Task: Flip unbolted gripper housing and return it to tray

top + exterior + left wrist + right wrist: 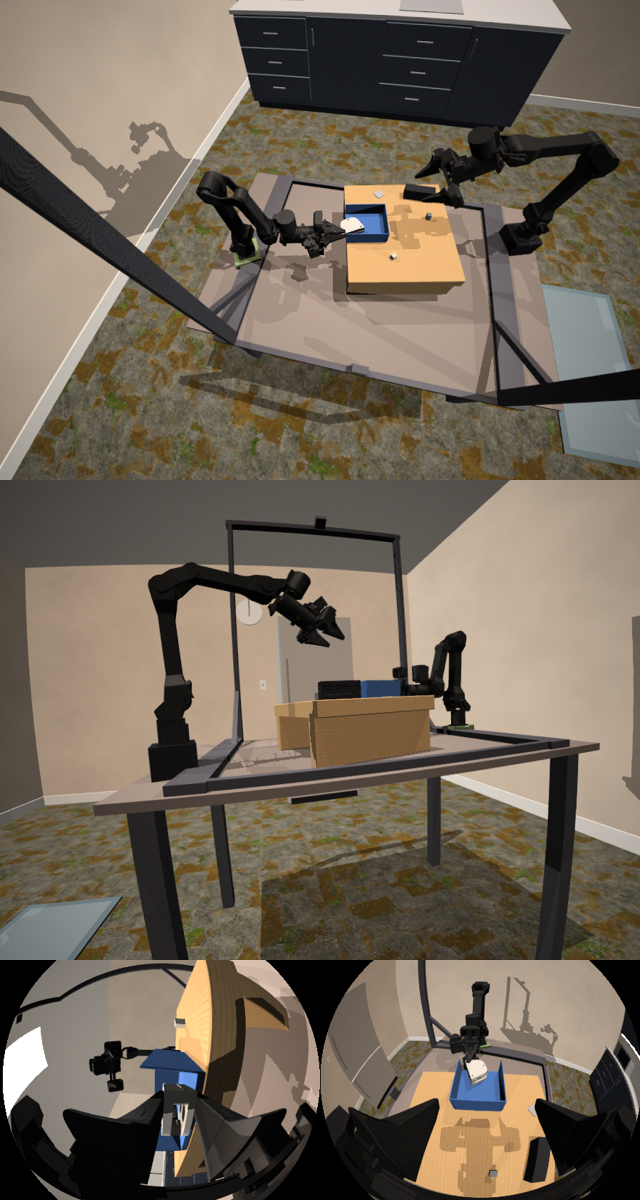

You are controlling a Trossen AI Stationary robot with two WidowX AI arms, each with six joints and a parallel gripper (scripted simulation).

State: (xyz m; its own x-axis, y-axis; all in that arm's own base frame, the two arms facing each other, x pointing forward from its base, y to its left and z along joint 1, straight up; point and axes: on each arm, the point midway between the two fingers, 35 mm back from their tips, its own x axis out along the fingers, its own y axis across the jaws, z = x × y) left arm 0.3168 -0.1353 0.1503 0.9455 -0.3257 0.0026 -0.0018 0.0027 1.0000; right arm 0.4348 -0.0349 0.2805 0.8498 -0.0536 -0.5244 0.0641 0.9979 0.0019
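My left hand is 5 cm to the left of the white gripper housing, 2 cm short of it and 1 cm below it. The rest, counted from my left hand: wooden block 22 cm to the right, 8 cm below, 3 cm ahead; blue tray 13 cm to the right, 3 cm ahead; flat grey plate 18 cm ahead, 17 cm to the right, 2 cm below.
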